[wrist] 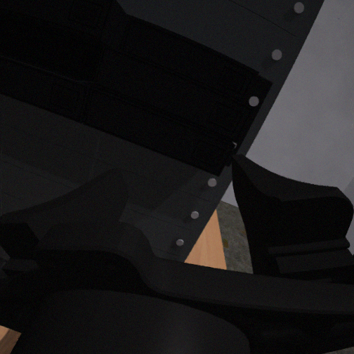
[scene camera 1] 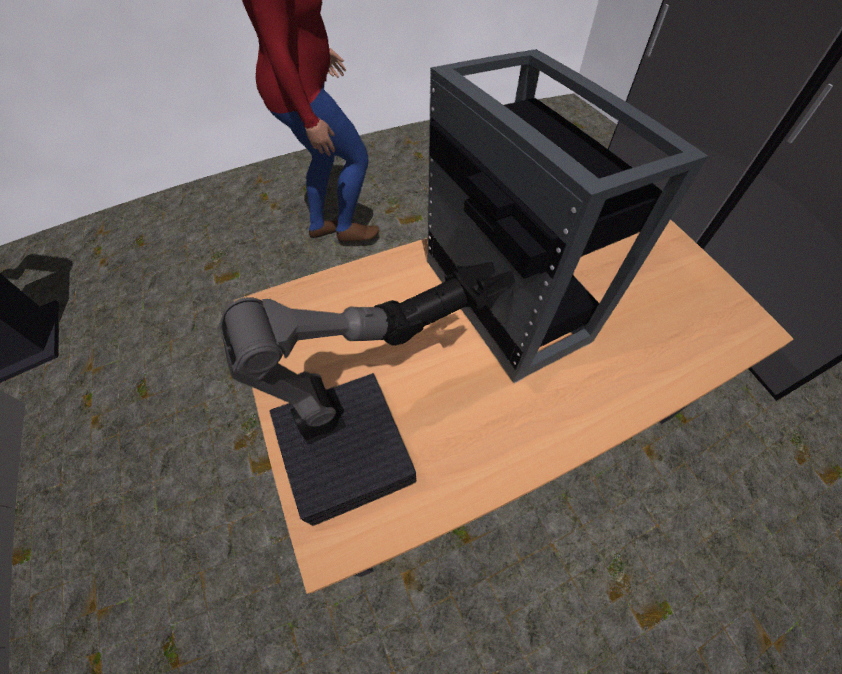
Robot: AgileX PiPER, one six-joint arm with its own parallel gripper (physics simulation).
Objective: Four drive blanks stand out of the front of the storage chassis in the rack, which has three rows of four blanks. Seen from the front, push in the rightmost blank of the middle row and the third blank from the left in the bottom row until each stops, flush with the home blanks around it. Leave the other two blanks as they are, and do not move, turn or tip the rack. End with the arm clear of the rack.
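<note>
The rack stands upright on the table, its front toward the arm. The black storage chassis is in its upper half. In the scene view, dark blanks stand out of the chassis front toward its right part, with another raised blank further left. In the wrist view the blank fronts are very dark, and which blanks stand out, and how far, cannot be read with certainty. My gripper is open with empty, widely spread fingers, close before the rack's front panel, below the chassis. Contact cannot be told.
The arm's black base board lies on the wooden table. Screw heads line the rack's right front post. A person in red and blue stands behind the table. Dark cabinets stand beyond the rack at the right.
</note>
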